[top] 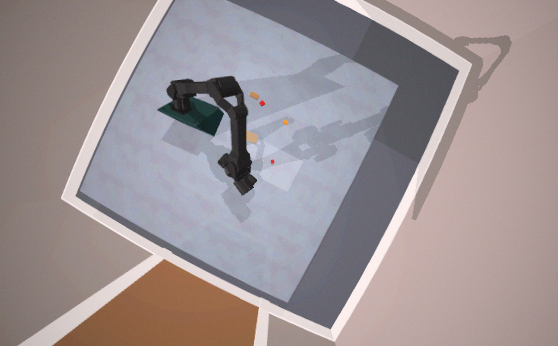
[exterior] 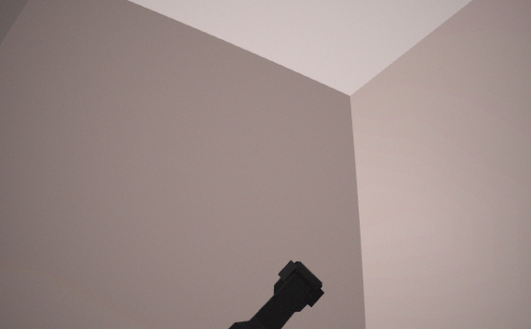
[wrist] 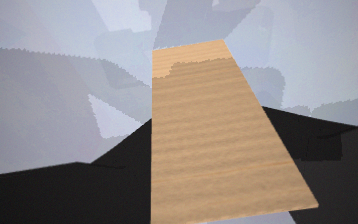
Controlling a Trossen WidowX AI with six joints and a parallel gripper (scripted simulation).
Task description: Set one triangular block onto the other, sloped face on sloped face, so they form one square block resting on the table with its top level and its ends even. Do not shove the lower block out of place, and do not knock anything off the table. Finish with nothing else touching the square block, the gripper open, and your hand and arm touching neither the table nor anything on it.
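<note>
Now: the wooden triangular block 1 cm above my gripper tip. The rest, counted from my gripper tip: small orange marker 8 cm ahead, 33 cm to the left, 2 cm below.
</note>
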